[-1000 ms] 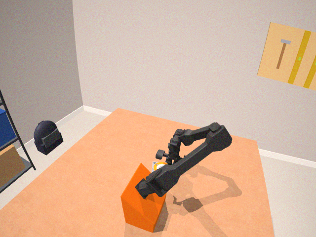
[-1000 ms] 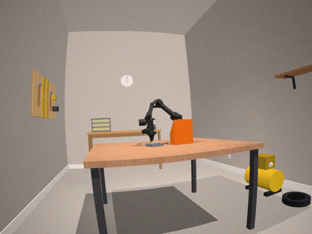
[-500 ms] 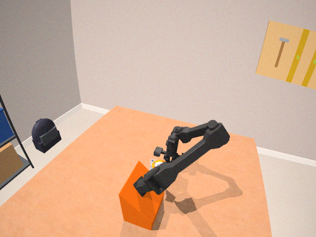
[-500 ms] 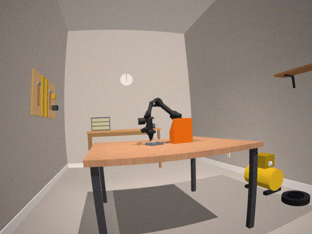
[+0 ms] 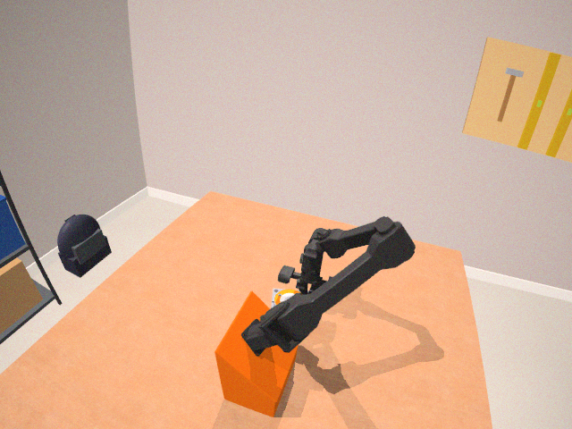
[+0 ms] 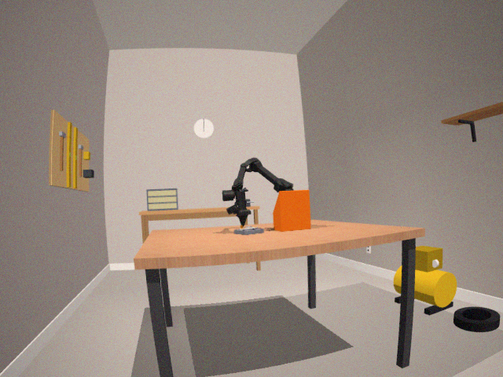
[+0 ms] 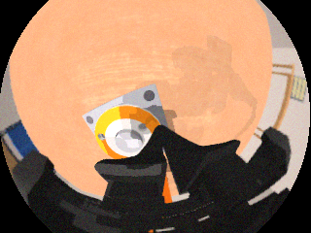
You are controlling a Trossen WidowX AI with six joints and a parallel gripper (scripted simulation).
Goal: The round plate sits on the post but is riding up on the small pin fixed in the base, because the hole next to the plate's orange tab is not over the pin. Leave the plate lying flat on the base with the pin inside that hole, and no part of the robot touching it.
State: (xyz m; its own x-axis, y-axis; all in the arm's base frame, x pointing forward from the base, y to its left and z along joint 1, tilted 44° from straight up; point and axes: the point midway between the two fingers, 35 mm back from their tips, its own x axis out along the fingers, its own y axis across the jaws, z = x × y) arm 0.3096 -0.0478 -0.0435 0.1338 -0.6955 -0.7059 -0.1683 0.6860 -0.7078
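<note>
The round plate is 3 cm to the left of my gripper tip and 1 cm behind it. From my gripper tip the other things lie so: grey square base: 4 cm to the left, 3 cm behind, 1 cm below.
</note>
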